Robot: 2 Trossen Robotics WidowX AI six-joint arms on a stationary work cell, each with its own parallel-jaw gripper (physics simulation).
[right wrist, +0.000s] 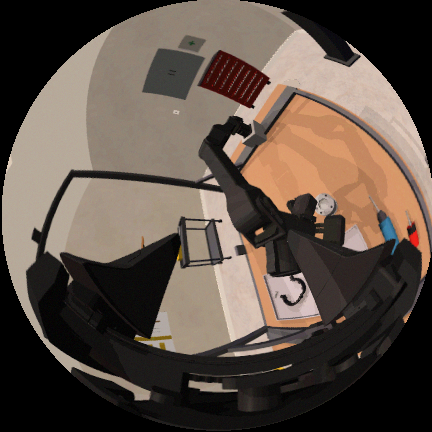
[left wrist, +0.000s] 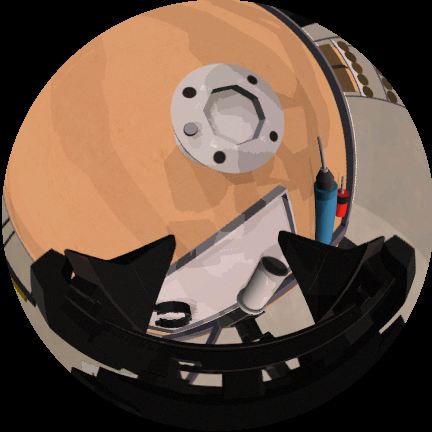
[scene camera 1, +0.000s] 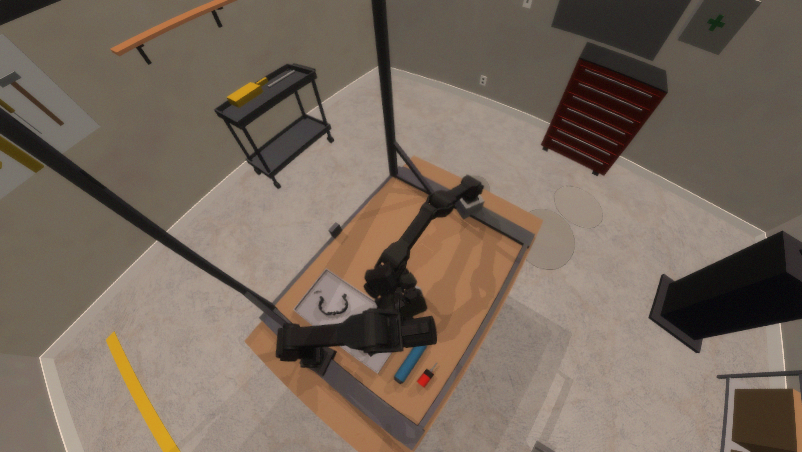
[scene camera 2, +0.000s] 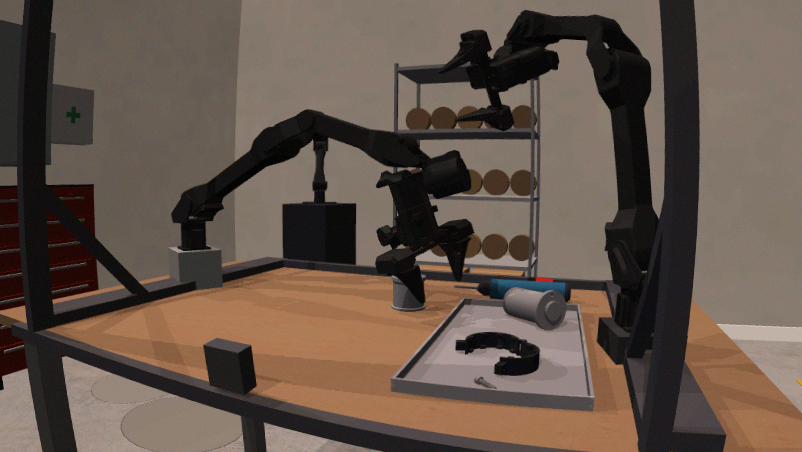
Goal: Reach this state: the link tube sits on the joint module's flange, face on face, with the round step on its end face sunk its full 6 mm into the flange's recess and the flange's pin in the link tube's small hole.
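Where they show: left gripper, fingertip midpoint: [right wrist: 325, 234] [left wrist: 227, 238] [scene camera 2: 441, 291]; right gripper, fingertip midpoint: [right wrist: 235, 237] [scene camera 1: 394, 275] [scene camera 2: 447, 97]; left arm's base, link origin: [right wrist: 246, 130] [scene camera 1: 469, 196] [scene camera 2: 193, 248]; right arm's base, link origin: [left wrist: 244, 320] [scene camera 1: 316, 356].
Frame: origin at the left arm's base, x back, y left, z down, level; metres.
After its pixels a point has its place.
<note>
The joint module [scene camera 2: 401, 295] {x -0.428, y 0.254, z 0.056 m} [left wrist: 227, 75] stands upright on the table, its grey flange facing up, with an angular-edged recess, a small pin and dark holes. The link tube [scene camera 2: 525, 306] {x -0.648, y 0.328, z 0.047 m} [left wrist: 263, 287] {x -0.616, y 0.344, z 0.036 m} lies on its side in the tray, apart from the module. Its end face with the round step faces the front right in scene camera 2. My left gripper [scene camera 2: 439, 289] {x -0.502, y 0.281, z 0.039 m} [left wrist: 227, 238] {x -0.502, y 0.281, z 0.039 m} is open and empty, pointing down beside the module; one finger partly hides the module in scene camera 2. My right gripper [scene camera 2: 449, 95] {x -0.487, y 0.304, z -0.299 m} is open and empty, high above the table.
The tray [scene camera 2: 488, 394] {x -0.789, y 0.072, z 0.074 m} [left wrist: 250, 215] {x -0.503, y 0.321, z 0.070 m} also holds a black C-shaped clamp [scene camera 2: 527, 359] {x -0.774, y 0.160, z 0.061 m} and a screw [scene camera 2: 485, 382] {x -0.766, y 0.094, z 0.074 m}. A blue driver [scene camera 1: 409, 364] {x -0.542, y 0.505, z 0.044 m} [scene camera 2: 527, 289] [left wrist: 325, 215] {x -0.520, y 0.468, z 0.052 m} and a red-handled tool [scene camera 1: 424, 377] {x -0.515, y 0.567, z 0.051 m} [left wrist: 342, 205] {x -0.513, y 0.558, z 0.055 m} lie beyond the tray. In scene camera 1, both arms overlap above the table.
</note>
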